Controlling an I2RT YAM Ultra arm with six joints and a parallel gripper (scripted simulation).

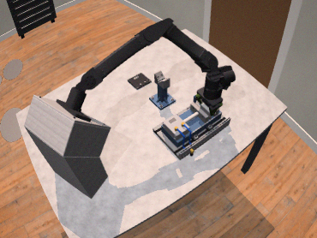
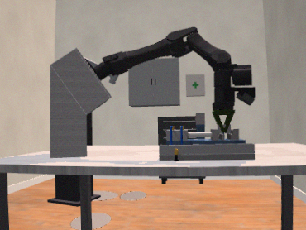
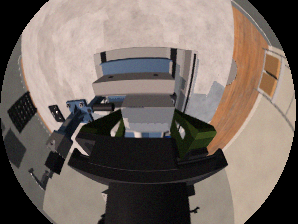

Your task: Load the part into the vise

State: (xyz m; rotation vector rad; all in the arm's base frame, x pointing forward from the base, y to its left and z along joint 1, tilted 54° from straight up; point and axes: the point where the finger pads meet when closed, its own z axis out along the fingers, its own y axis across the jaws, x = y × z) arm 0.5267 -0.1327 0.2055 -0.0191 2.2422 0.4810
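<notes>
Right now the grey part is right at my hand. Round my hand: fixed jaw (30 mm ahead, 30 mm to the left, 20 mm below); moving jaw (30 mm behind, 10 mm to the left, 20 mm below); air cylinder rod (80 mm behind, 20 mm below).
</notes>
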